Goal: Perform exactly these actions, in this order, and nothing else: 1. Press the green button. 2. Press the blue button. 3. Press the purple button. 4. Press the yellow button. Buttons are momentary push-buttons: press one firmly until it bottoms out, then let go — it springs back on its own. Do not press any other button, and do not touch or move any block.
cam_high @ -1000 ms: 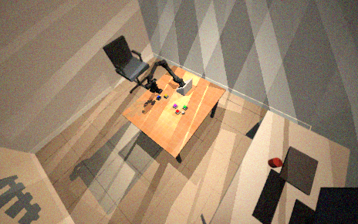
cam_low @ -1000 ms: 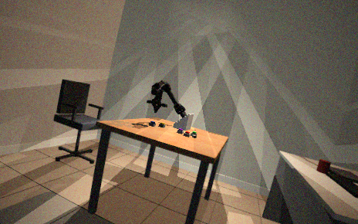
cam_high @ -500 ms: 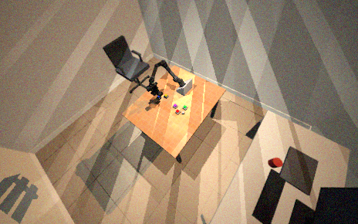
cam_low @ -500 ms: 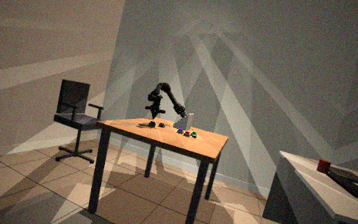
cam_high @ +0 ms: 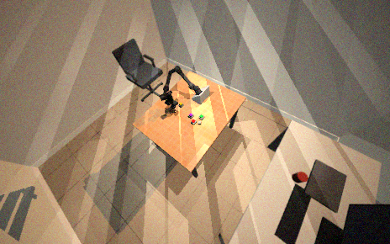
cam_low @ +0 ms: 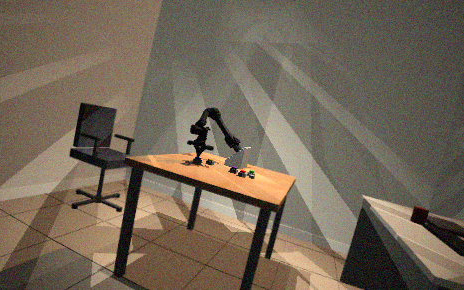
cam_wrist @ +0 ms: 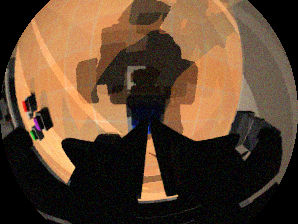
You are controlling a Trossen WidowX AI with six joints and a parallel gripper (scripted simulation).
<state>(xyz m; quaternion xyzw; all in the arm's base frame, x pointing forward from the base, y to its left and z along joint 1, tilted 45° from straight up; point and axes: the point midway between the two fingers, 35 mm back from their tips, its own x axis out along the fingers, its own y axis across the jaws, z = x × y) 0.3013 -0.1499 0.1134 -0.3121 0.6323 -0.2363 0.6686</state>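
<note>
Right now my gripper tip is 1 cm above the blue button. Round my gripper tip: yellow button 8 cm behind, 6 cm to the left, 1 cm below; purple button 27 cm to the left, 5 cm behind, 1 cm below; red button 35 cm to the left, 1 cm below.
</note>
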